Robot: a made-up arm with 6 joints.
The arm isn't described. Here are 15 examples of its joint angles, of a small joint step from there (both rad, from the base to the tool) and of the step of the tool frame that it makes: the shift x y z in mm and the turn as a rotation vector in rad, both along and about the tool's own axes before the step.
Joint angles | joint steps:
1: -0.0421 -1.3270 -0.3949 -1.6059 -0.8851 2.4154 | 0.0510 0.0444 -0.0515 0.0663 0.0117 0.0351
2: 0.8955 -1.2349 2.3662 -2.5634 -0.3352 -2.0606 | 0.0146 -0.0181 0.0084 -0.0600 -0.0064 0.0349
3: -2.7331 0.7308 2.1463 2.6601 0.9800 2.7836 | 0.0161 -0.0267 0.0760 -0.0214 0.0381 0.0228
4: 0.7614 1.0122 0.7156 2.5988 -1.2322 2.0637 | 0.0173 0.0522 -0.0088 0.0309 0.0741 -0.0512
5: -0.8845 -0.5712 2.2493 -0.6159 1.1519 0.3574 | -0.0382 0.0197 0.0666 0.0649 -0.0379 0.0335
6: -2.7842 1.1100 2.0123 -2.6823 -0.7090 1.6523 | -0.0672 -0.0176 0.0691 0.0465 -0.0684 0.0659
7: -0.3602 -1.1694 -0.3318 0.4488 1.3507 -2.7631 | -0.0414 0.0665 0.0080 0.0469 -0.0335 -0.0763
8: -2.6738 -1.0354 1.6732 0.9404 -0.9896 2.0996 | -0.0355 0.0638 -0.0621 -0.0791 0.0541 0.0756
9: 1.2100 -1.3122 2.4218 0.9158 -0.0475 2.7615 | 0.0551 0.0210 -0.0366 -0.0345 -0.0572 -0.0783
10: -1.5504 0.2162 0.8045 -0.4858 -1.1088 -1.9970 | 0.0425 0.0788 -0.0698 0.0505 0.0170 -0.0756
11: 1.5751 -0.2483 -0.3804 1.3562 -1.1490 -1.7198 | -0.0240 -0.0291 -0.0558 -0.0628 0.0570 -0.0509
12: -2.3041 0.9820 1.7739 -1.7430 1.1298 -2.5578 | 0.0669 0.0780 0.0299 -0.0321 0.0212 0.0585
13: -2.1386 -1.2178 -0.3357 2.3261 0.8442 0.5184 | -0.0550 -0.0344 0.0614 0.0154 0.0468 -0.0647
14: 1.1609 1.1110 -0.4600 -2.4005 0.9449 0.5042 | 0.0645 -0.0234 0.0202 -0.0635 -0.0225 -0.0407
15: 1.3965 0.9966 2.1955 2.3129 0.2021 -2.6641 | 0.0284 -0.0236 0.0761 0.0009 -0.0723 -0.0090
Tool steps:
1: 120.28 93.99 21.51 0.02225 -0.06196 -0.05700
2: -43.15 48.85 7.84 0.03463 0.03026 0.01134
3: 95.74 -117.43 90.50 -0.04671 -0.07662 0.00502
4: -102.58 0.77 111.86 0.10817 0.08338 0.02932
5: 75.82 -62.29 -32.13 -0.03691 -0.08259 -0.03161
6: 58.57 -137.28 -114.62 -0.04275 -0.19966 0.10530
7: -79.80 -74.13 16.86 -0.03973 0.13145 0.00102
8: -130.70 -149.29 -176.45 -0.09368 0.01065 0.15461
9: 4.85 -139.19 -70.61 -0.12379 0.03506 -0.08497
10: -67.77 48.70 -271.25 -0.06562 0.15022 -0.02759
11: -24.40 68.23 -5.40 0.07160 0.00070 -0.06407
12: 83.03 -175.10 20.98 -0.08692 -0.07914 0.03708
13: -54.21 21.82 126.68 0.02237 -0.03993 -0.00948
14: 10.69 -4.51 97.88 0.03672 -0.01467 -0.07595
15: 45.06 -177.76 -47.97 -0.15333 0.03389 -0.01894
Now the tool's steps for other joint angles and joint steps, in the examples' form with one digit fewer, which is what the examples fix.
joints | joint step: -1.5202 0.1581 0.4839 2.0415 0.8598 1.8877 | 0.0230 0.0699 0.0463 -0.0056 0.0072 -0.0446
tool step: -22.3 16.7 -85.1 0.0248 0.0563 -0.0372
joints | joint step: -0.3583 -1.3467 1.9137 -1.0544 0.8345 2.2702 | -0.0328 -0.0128 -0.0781 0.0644 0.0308 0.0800
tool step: 77.7 -71.8 41.3 -0.0483 -0.0715 0.1279
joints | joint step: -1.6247 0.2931 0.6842 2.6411 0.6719 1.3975 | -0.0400 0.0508 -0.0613 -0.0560 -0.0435 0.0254
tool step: -81.1 -80.9 -179.7 -0.0384 0.0637 -0.0399
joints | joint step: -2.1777 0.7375 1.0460 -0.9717 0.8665 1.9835 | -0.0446 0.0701 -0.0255 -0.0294 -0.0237 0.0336
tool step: 171.5 126.3 83.0 0.0333 -0.1207 0.0509
